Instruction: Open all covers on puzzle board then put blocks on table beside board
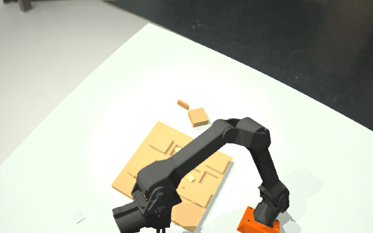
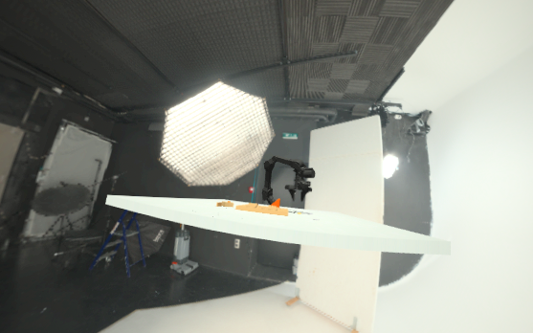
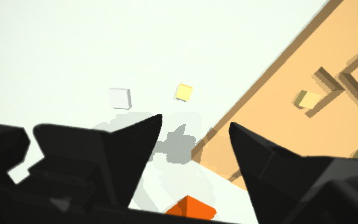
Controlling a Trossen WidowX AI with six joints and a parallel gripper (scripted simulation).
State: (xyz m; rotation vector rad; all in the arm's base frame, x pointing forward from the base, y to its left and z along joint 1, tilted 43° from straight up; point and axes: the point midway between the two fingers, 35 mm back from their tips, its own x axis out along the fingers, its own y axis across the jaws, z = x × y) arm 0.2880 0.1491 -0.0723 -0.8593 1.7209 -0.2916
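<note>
Now: gripper tip 23 cm to the left of the tan puzzle board, 6 cm above it and 3 cm short of it. Round my gripper tip: orange block 48 cm to the right, 9 cm behind, 7 cm below; pale grey block 24 cm ahead, 8 cm below, 6 cm to the left; tan box 46 cm to the right, 7 cm below, 5 cm ahead.
</note>
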